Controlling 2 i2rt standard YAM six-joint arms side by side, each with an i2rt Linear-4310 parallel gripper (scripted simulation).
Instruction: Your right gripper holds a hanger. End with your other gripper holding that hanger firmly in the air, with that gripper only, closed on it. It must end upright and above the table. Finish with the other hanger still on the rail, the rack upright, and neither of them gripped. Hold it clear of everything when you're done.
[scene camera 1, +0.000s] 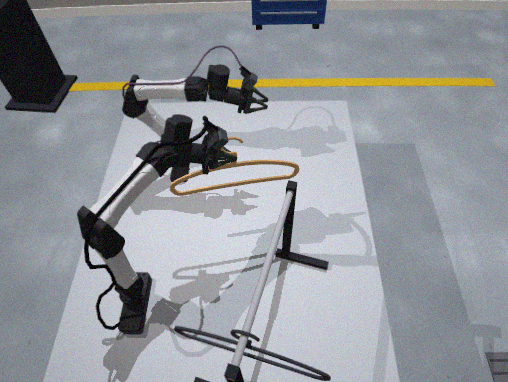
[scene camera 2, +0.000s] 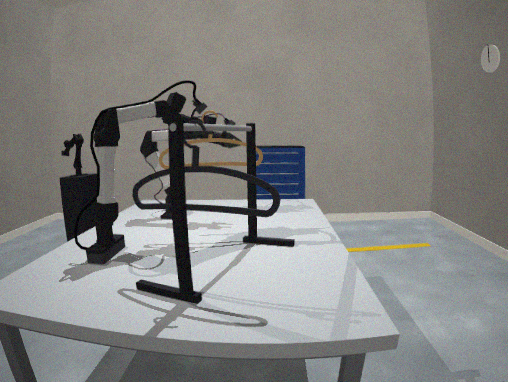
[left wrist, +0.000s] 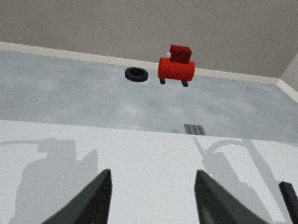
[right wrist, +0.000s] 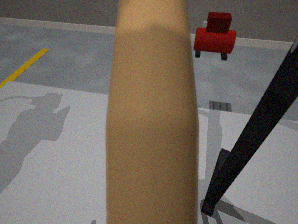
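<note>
My left gripper (scene camera 1: 267, 103) is in sight, and I can see that same left gripper (left wrist: 153, 178) from its own wrist as well. My right gripper (scene camera 1: 236, 158) is visible too. As for the orange hanger (right wrist: 152, 128), I see it from the right wrist, while in the left wrist view the hanger is out of frame.
</note>
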